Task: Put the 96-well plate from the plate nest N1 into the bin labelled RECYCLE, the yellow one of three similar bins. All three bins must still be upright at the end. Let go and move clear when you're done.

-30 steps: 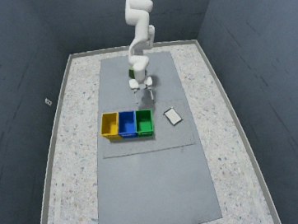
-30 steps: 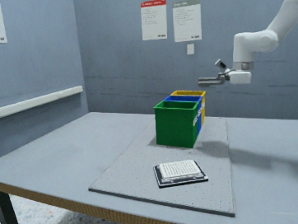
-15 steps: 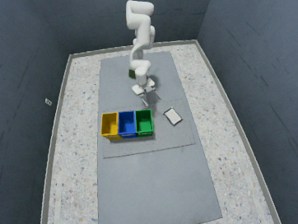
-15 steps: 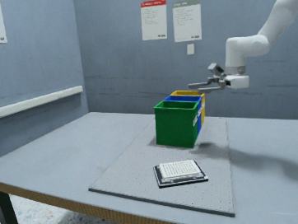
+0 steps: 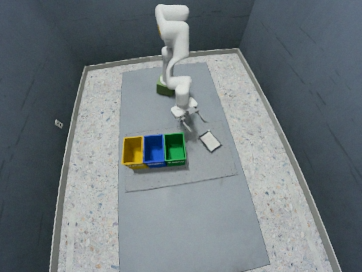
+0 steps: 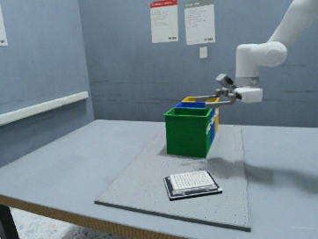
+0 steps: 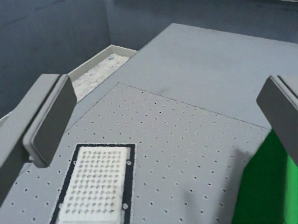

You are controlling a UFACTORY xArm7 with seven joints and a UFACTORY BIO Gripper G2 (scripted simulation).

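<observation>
Right now the white 96-well plate is 230 mm below my hand, 120 mm to the left of it and 20 mm ahead of it. The rest, counted from my hand: black plate nest 250 mm below, 120 mm to the left, 20 mm ahead; blue bin 280 mm to the right, 170 mm below, 110 mm ahead; green bin 170 mm below, 140 mm to the right, 100 mm ahead.
</observation>
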